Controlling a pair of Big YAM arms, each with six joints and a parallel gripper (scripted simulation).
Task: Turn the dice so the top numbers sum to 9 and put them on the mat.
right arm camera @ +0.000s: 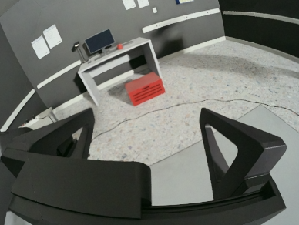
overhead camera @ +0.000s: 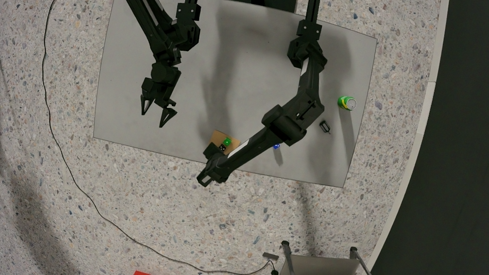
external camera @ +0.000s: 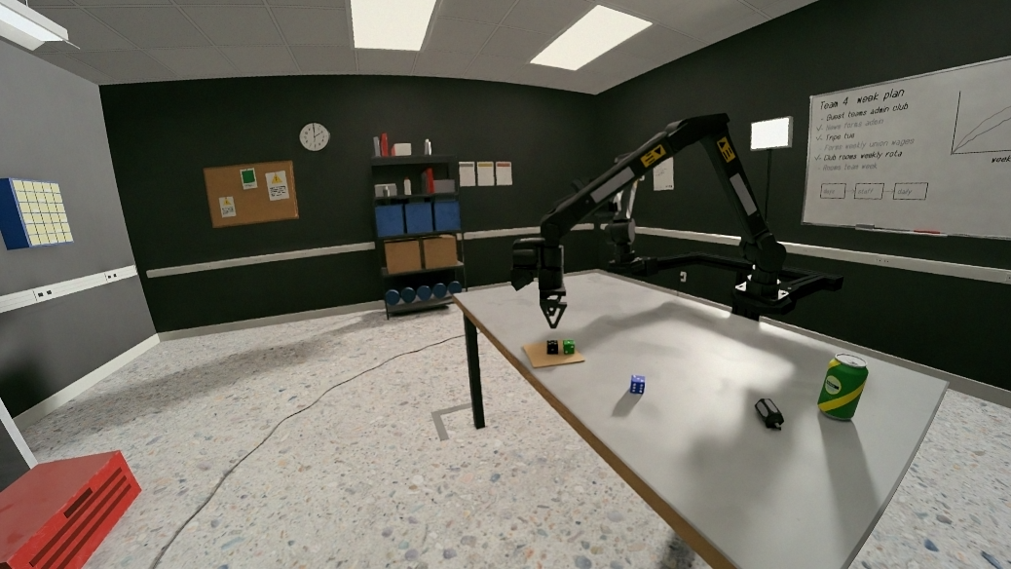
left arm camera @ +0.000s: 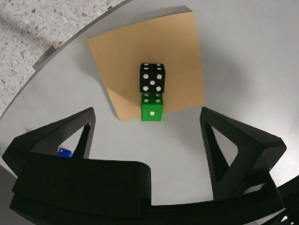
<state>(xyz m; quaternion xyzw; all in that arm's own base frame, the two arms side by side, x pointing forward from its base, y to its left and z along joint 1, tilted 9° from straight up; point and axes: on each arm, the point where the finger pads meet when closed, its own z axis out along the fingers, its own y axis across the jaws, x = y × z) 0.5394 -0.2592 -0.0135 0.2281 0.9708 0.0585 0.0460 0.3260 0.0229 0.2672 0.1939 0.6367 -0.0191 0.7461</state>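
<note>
My left gripper is now 26 cm to the right of the blue die, 9 cm above it and 6 cm past it. The rest, counted from my left hand: black die: 9 cm below; brown square mat: 10 cm below; green die: 9 cm below, 4 cm behind, 2 cm to the left.
</note>
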